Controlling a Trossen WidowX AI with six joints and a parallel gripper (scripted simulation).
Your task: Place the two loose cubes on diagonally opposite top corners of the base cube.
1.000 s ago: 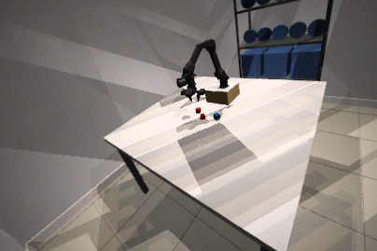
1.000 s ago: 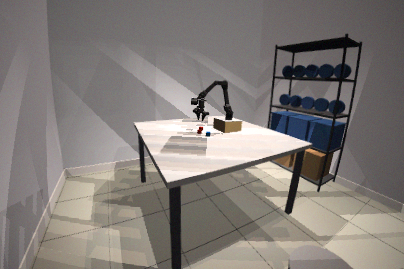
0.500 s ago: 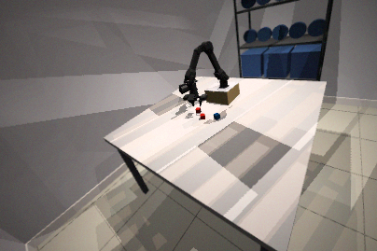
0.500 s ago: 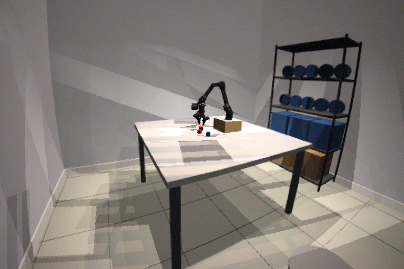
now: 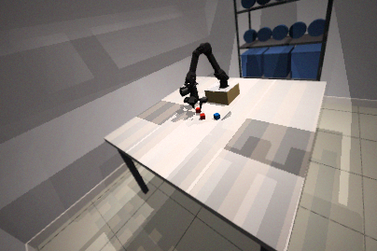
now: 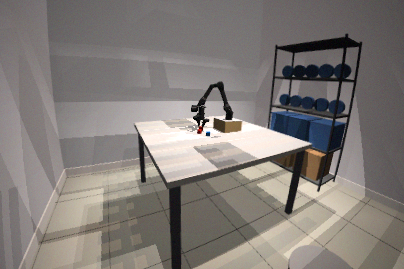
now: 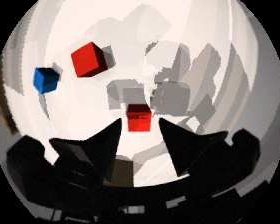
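Right now the blue cube is 190 mm to the left of my gripper tip, 10 mm below it and 10 mm behind it.
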